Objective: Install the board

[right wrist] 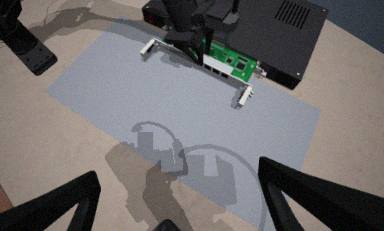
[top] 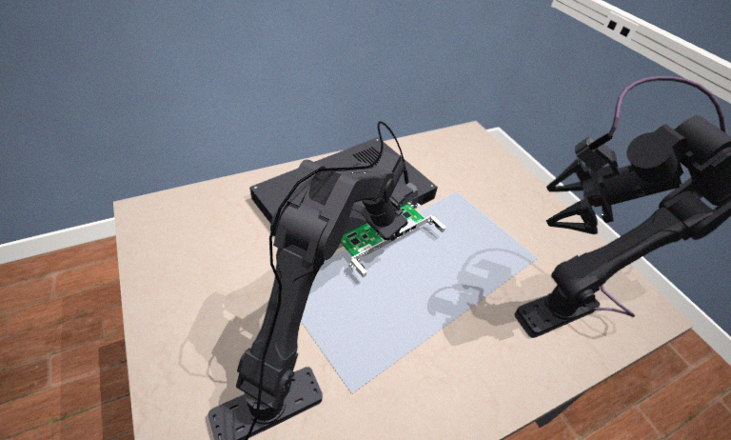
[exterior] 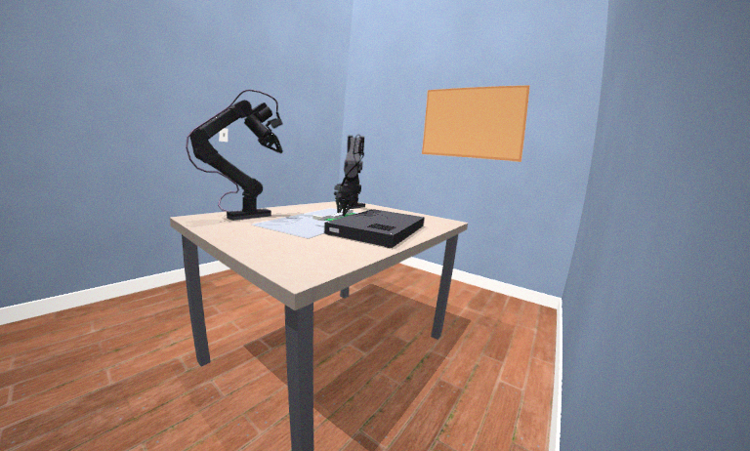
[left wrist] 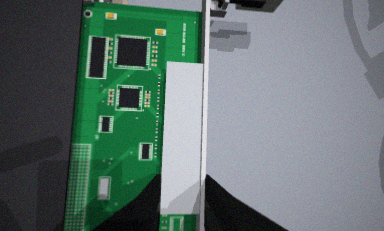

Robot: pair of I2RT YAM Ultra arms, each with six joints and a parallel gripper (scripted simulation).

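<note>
The mat is 100 mm behind my left hand, 30 mm to the right of it and 50 mm below it. The rest, counted from my left hand: black enclosure 160 mm ahead, 50 mm to the left, 10 mm below.
</note>
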